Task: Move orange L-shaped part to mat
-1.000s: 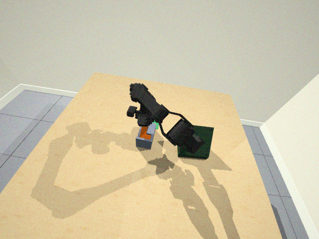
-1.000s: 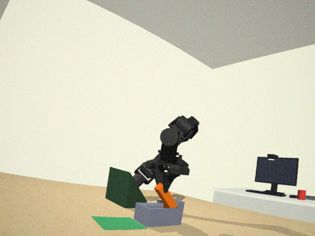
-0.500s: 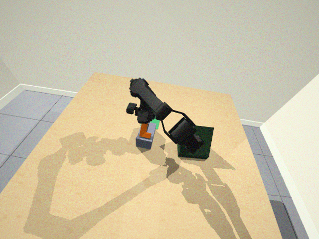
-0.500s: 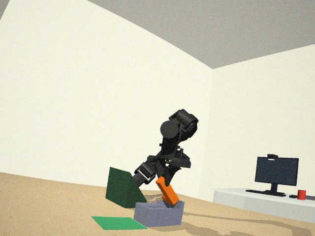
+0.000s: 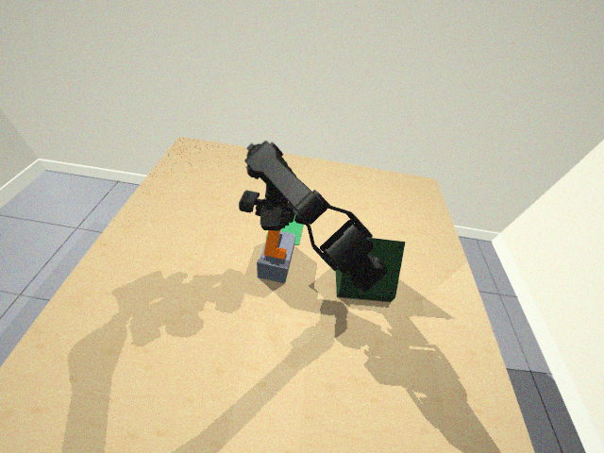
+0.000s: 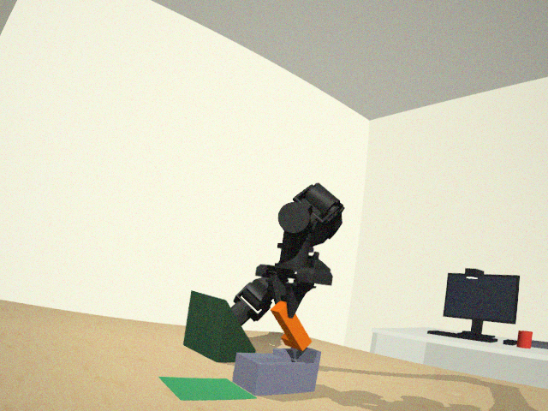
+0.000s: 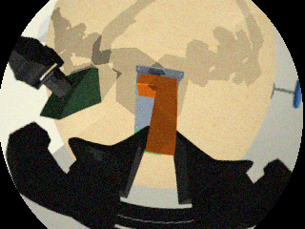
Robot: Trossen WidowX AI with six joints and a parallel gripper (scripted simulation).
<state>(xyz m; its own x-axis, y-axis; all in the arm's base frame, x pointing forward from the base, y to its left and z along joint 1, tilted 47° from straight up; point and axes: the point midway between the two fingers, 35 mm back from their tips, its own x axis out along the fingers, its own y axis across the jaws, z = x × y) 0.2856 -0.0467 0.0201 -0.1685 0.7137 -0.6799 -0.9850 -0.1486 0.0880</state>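
Right now my gripper tip is 170 mm above the green mat, 150 mm to the left of it and 10 mm past it. Round my gripper tip: orange L-shaped part 30 mm to the left, 30 mm below, 20 mm behind.
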